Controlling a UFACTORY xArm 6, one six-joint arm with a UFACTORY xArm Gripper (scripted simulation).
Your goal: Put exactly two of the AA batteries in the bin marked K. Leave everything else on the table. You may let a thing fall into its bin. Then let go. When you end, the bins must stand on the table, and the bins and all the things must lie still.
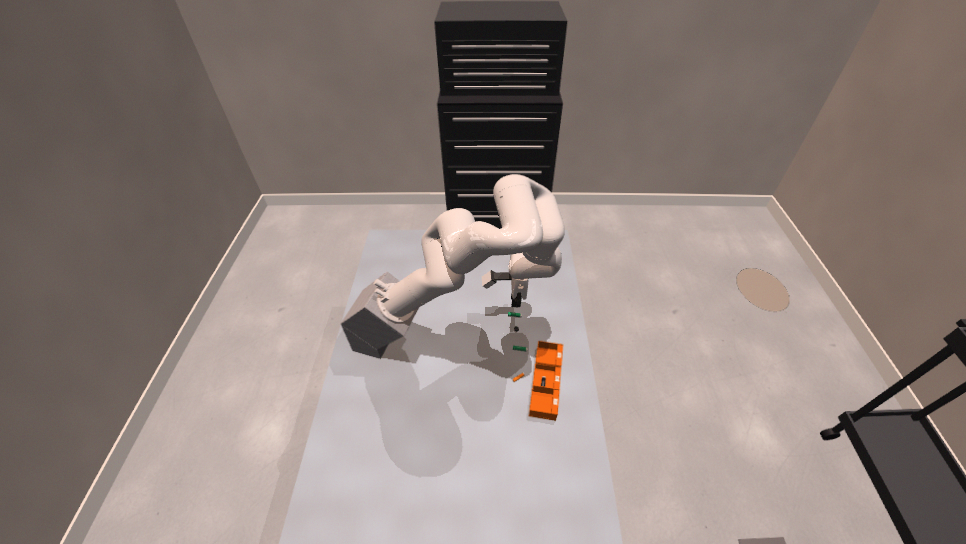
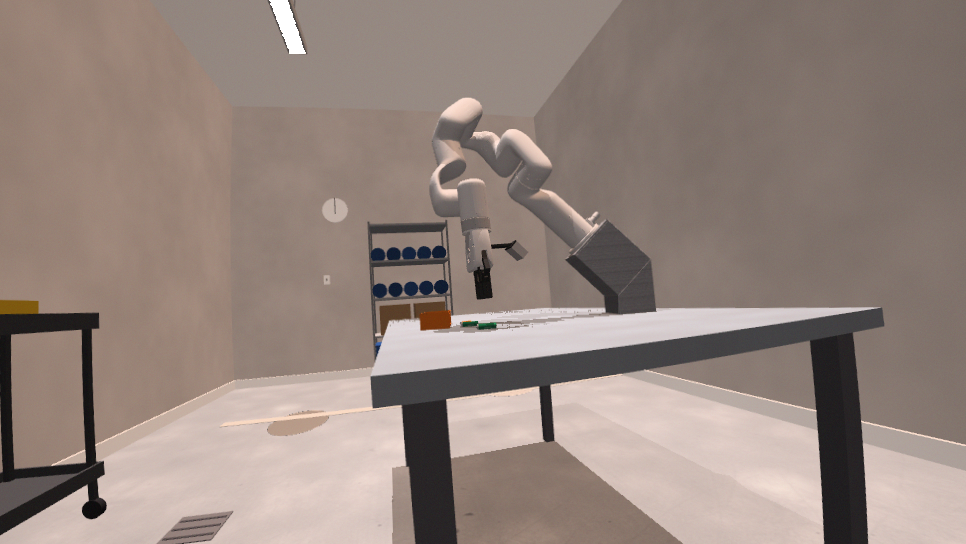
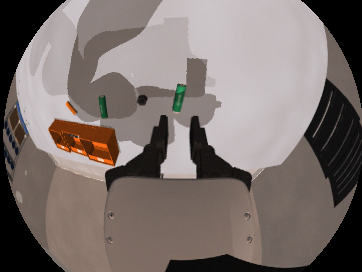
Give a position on an orange bin row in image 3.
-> At 102,135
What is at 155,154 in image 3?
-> The gripper.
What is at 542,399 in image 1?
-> An orange bin row.
